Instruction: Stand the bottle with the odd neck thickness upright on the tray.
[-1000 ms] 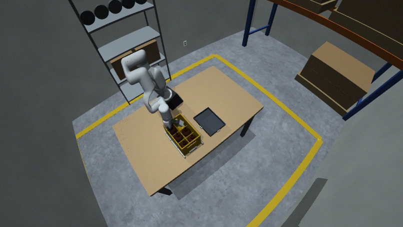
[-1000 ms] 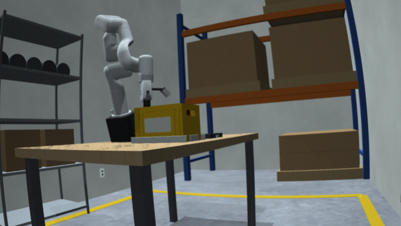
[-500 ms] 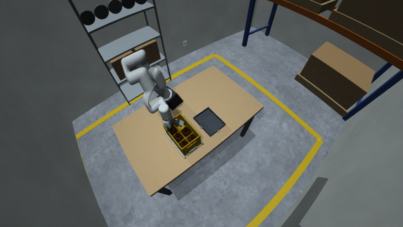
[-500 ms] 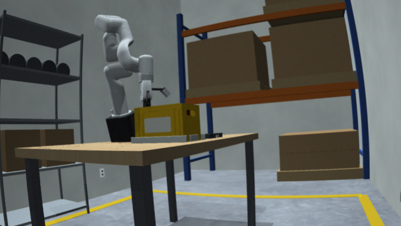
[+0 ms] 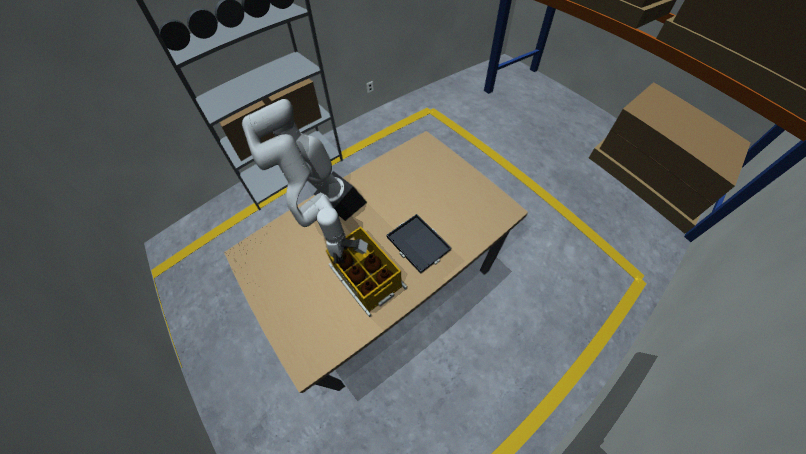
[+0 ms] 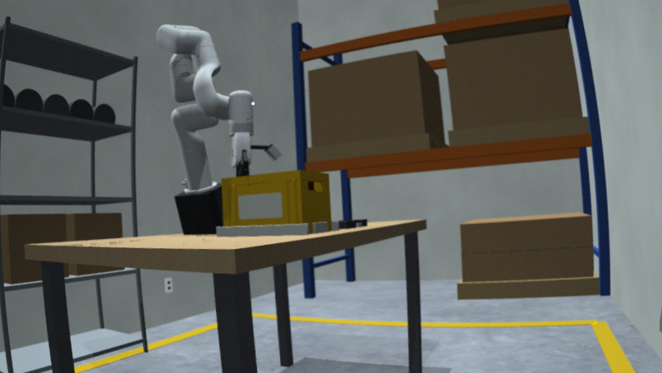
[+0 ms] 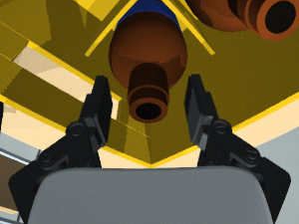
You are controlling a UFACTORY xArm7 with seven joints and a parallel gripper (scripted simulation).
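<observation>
My gripper is now 18 cm short of the bottle, 9 cm to the right of it and 7 cm above it. The rest, counted from my hand: tray (34 cm to the left, 15 cm below, 9 cm ahead); crate (9 cm ahead, 7 cm below, 5 cm to the left).
</observation>
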